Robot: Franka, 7 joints.
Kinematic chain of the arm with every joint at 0, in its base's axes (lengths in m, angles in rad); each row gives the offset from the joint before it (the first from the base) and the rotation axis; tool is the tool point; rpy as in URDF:
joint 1: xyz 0 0 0.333 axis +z
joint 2: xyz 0 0 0 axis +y
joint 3: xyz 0 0 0.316 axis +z
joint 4: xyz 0.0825 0 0 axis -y
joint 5: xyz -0.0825 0 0.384 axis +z
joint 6: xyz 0 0 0 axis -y
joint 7: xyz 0.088 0 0 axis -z
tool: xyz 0 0 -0.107 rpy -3.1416 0 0
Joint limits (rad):
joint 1: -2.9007..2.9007
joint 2: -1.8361..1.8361
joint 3: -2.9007..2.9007
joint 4: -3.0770..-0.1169
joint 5: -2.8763..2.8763
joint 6: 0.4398..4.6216
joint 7: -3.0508..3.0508
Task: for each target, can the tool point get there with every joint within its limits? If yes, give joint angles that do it. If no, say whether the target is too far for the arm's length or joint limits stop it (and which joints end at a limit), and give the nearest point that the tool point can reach.
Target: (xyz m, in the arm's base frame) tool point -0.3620 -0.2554 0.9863
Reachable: yes | joints 1.1495 -0.7485 0.5194 -0.4909 1.2627 1.4108 0.4423
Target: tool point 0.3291 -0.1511 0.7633
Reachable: yes | joints 1.4552 -1.4536 -0.8648 -1.9647 -2.0943 3.3248 -1.1242
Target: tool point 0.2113 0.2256 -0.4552
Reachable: no: joint limits stop it (at a limit: joint 2) | nearest point 0.2086 0.2227 -0.3603 | short by 0.095 m
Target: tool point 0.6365 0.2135 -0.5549
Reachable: no: too far | nearest point 0.5062 0.1698 -0.2980 | short by 0.291 m
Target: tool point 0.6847 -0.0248 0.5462
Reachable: yes | joints 1.0264 1.0449 -1.5077 -1.6412 1.0307 2.9319 -1.0909
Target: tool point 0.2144 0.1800 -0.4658
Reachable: no: joint limits stop it (at a limit: joint 2) | nearest point 0.2148 0.1804 -0.3608 | short by 0.105 m
